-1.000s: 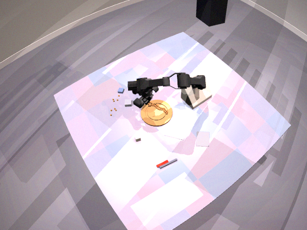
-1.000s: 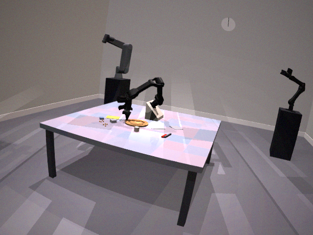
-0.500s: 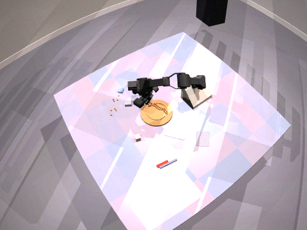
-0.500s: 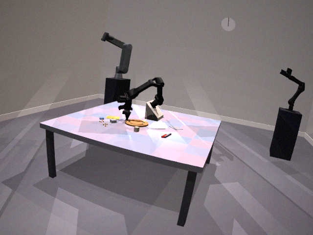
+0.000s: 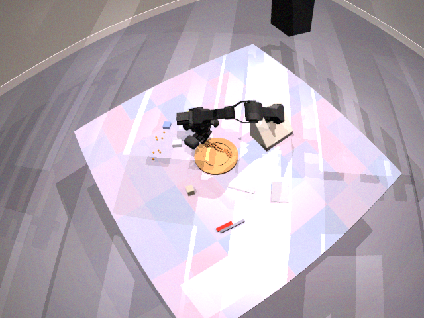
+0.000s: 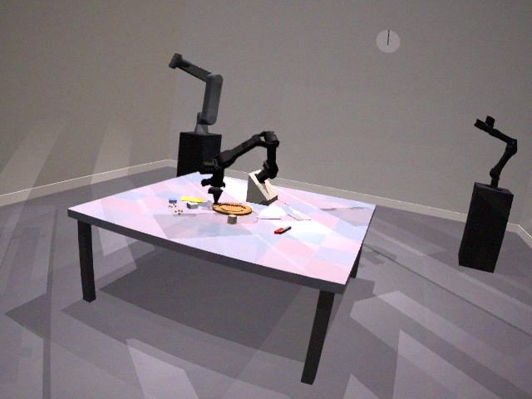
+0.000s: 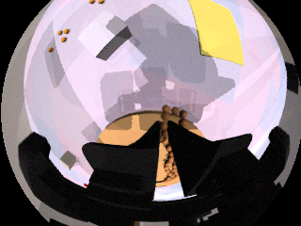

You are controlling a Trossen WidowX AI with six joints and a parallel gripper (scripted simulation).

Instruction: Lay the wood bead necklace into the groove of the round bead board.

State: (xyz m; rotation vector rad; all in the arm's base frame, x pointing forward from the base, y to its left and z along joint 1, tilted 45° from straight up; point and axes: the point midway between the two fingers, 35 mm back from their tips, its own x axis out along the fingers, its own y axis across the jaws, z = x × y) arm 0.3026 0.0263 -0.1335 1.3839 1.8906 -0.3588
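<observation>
Right now the round bead board is 9 cm to the left of my gripper tip, 2 cm behind it and 1 cm below it. The rest, counted from my gripper tip: white block: 10 cm ahead, 7 cm to the right; then blue block: 20 cm to the right, 10 cm ahead, 1 cm below; then yellow sheet: 17 cm to the right, 2 cm behind, 1 cm below.
</observation>
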